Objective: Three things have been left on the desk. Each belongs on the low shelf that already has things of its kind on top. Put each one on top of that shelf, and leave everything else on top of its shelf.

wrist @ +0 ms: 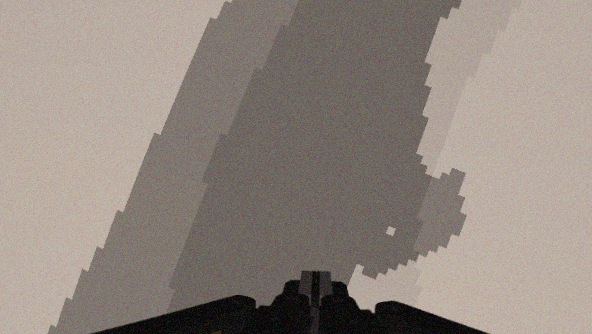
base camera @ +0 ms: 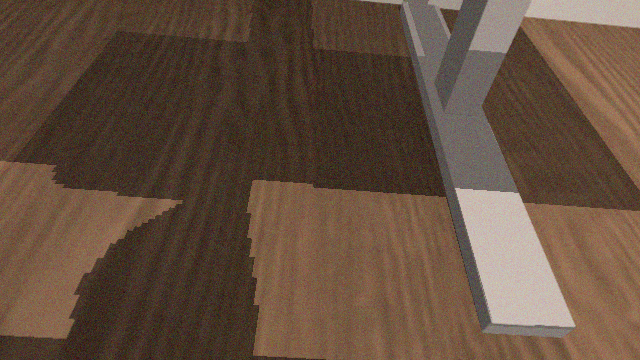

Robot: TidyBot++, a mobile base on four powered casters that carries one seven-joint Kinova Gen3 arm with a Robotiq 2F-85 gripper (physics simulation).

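Places are measured from the arm's base along level axes (x left, y back, z up), in metres.
Pixels of known places: gripper, fingertip midpoint: (wrist: 315,291).
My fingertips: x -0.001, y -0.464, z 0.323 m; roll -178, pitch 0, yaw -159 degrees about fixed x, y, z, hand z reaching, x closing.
Note:
Behind a point stands the place of what it marks.
My gripper (wrist: 315,290) {x -0.001, y -0.464, z 0.324 m} is at the bottom of the wrist view. Its two black fingers are shut, tip against tip, with nothing held between them. They are over the pale desk top (wrist: 520,150) {x -0.069, y -0.565, z 0.323 m}, which fills that view and carries broad grey shadows. A tiny brown-yellow patch (wrist: 216,332) {x 0.036, y -0.427, z 0.327 m} shows at the bottom edge of the wrist view, left of the fingertips; it is too small to tell what it is. The three things and the low shelf cannot be made out in either view.
In the base camera view a pale grey desk leg (base camera: 487,55) {x -0.222, y -0.565, z -0.277 m} rises from a long flat foot (base camera: 515,260) on the right. The wood floor (base camera: 350,260) {x -0.056, y -0.324, z -0.397 m} has dark shadows across it. A pale wall (base camera: 590,10) {x -0.621, y -1.004, z -0.369 m} shows at the top right.

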